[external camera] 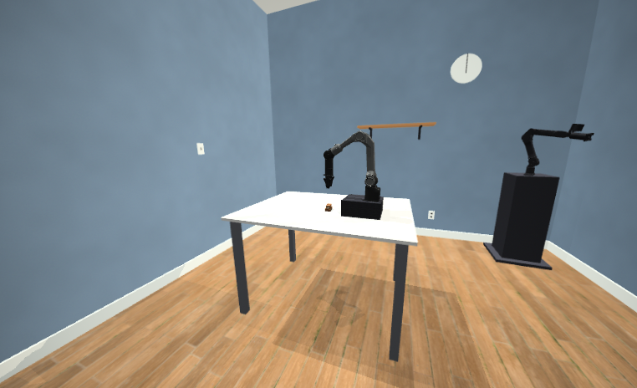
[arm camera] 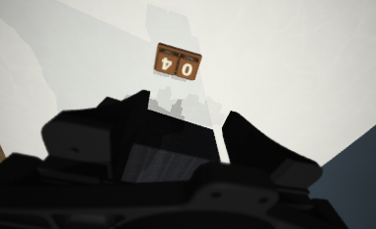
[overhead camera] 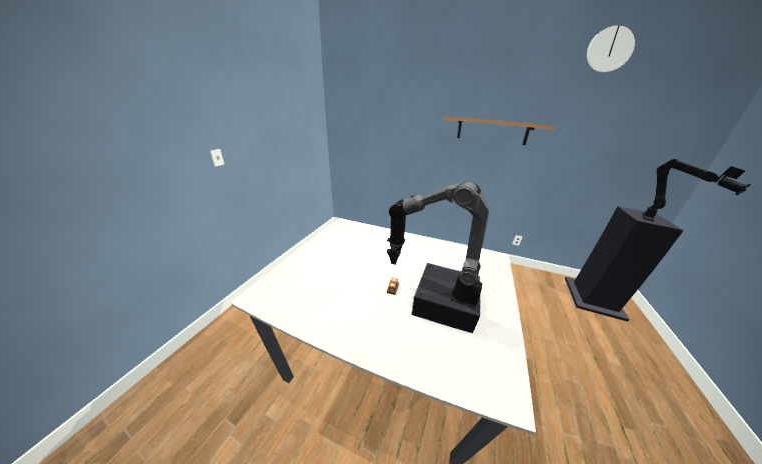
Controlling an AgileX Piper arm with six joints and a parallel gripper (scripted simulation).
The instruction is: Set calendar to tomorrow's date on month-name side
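Right now the brown wooden cube is 14 cm below my hand.
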